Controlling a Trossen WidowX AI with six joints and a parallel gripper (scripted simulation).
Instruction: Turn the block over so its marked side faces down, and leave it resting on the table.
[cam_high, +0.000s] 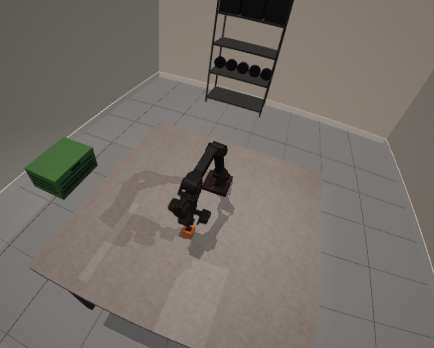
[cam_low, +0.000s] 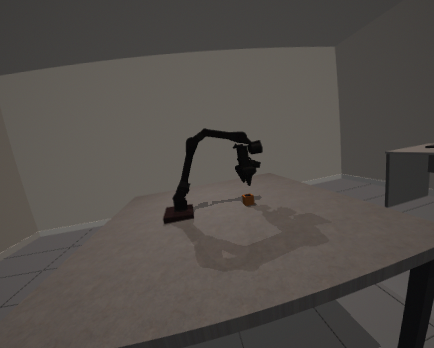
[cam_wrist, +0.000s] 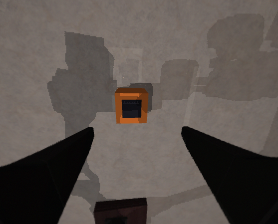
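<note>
Right now my gripper tip is 1 cm to the right of the orange block and 8 cm above it.
</note>
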